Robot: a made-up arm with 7 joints. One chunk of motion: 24 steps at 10 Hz.
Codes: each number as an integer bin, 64 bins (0 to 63) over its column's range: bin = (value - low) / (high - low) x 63, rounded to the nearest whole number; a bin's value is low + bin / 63 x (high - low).
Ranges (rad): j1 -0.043..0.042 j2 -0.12..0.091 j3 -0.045..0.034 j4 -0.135..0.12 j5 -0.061..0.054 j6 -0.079..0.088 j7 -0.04..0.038
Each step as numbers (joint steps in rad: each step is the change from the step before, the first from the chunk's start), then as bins.
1 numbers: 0.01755 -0.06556 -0.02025 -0.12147 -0.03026 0.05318 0.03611
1 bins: 45 16 20 3 17 50 61
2 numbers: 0.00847 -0.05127 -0.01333 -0.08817 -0.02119 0.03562 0.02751
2 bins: 38 21 25 12 22 43 55
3 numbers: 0.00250 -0.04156 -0.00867 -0.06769 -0.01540 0.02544 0.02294
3 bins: 34 23 29 17 25 39 51
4 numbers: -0.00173 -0.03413 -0.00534 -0.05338 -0.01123 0.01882 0.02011
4 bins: 31 26 32 20 27 37 49
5 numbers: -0.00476 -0.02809 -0.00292 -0.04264 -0.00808 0.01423 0.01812
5 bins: 28 27 34 23 29 35 47
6 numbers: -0.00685 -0.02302 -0.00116 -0.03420 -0.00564 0.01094 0.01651
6 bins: 27 29 35 25 30 34 46
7 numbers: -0.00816 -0.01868 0.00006 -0.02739 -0.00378 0.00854 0.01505
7 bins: 26 30 36 27 31 33 44
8 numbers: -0.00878 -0.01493 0.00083 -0.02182 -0.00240 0.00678 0.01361
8 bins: 25 31 37 28 32 32 43
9 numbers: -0.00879 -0.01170 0.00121 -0.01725 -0.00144 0.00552 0.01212
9 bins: 25 32 37 29 33 32 42
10 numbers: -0.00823 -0.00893 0.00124 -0.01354 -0.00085 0.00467 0.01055
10 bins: 26 33 37 30 33 32 41
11 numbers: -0.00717 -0.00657 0.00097 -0.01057 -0.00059 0.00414 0.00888
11 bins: 27 34 37 31 33 31 39
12 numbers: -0.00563 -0.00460 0.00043 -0.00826 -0.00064 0.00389 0.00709
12 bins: 28 34 36 31 33 31 38
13 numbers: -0.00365 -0.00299 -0.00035 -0.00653 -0.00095 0.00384 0.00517
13 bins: 29 35 36 32 33 31 36
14 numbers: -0.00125 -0.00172 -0.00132 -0.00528 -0.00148 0.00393 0.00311
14 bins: 31 35 35 32 33 31 35
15 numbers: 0.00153 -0.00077 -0.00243 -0.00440 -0.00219 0.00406 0.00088
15 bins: 33 36 34 32 32 31 33
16 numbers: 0.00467 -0.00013 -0.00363 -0.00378 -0.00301 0.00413 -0.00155
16 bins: 35 36 33 32 32 31 31
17 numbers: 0.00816 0.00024 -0.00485 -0.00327 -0.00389 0.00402 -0.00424
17 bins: 38 36 32 33 31 31 29
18 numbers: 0.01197 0.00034 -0.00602 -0.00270 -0.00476 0.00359 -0.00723
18 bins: 41 36 31 33 31 31 26
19 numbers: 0.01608 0.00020 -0.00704 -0.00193 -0.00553 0.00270 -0.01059
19 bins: 44 36 30 33 30 31 24
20 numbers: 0.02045 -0.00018 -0.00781 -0.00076 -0.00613 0.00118 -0.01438
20 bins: 47 36 30 33 30 30 21
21 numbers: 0.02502 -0.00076 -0.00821 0.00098 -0.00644 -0.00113 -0.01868
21 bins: 50 36 29 34 30 29 17
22 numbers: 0.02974 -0.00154 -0.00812 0.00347 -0.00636 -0.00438 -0.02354
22 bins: 54 35 29 34 30 28 13
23 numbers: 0.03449 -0.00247 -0.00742 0.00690 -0.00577 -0.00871 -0.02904
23 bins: 57 35 30 35 30 27 9
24 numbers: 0.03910 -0.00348 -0.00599 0.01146 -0.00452 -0.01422 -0.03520
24 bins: 61 35 31 36 31 24 4
